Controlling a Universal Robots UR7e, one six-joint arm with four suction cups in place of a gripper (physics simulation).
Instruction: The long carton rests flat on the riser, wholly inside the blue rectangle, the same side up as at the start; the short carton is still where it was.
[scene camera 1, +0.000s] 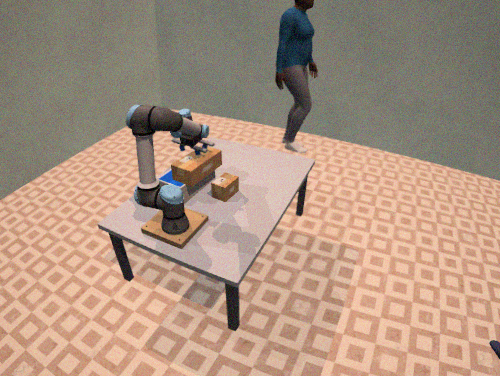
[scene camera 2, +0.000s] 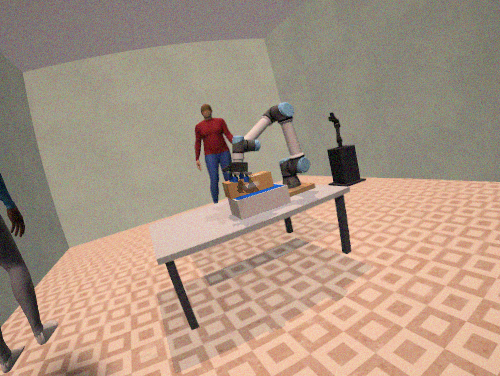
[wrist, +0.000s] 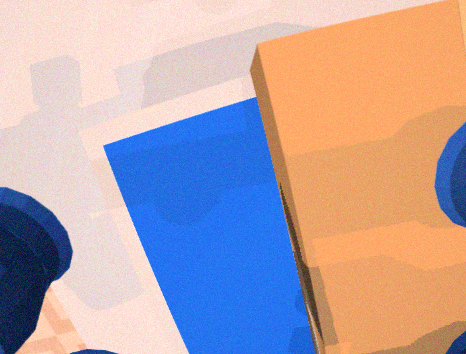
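Where they show: end effector, tool point: (scene camera 2: 238, 181) (wrist: 269, 294); arm's base, origin of the base link: (scene camera 1: 175, 225) (scene camera 2: 292, 186).
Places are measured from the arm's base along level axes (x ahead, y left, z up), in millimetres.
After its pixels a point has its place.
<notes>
My suction gripper (scene camera 1: 194, 149) @(x 477, y 262, z 187 mm) (scene camera 2: 240, 177) is on the top of the long brown carton (scene camera 1: 192, 172) @(x 261, y 85, z 175 mm) (scene camera 2: 263, 179) @(x 303, y 241, z 151 mm) (wrist: 360, 90) @(x 532, y 227, z 189 mm) and holds it level, label side up. The carton lies over one long side of the white riser (scene camera 1: 181, 189) @(x 204, y 133, z 73 mm) (scene camera 2: 260, 206) @(x 397, y 346, z 7 mm) (wrist: 165, 115) @(x 535, y 303, z 87 mm) and covers part of the blue rectangle (scene camera 1: 172, 178) (wrist: 200, 250) @(x 449, y 303, z 87 mm). A broad blue strip shows beside it. Whether its underside touches the riser cannot be told. In the wrist view one cup (wrist: 452, 175) is over the carton and another cup (wrist: 30, 250) is off it. The short carton (scene camera 1: 225, 187) @(x 376, y -61, z 65 mm) stands apart on the table.
The arm's wooden base plate (scene camera 1: 152, 230) @(x -105, y 75, z 2 mm) (scene camera 2: 306, 188) @(x -43, y 159, z -16 mm) is on the grey table (scene camera 1: 280, 175) @(x 829, y -192, z -33 mm) (scene camera 2: 185, 235) @(x 896, y 333, z -34 mm), near the riser's end. A person in blue (scene camera 1: 296, 47) and a person in red (scene camera 2: 214, 137) stand off the table. A black pedestal (scene camera 2: 345, 165) stands behind.
</notes>
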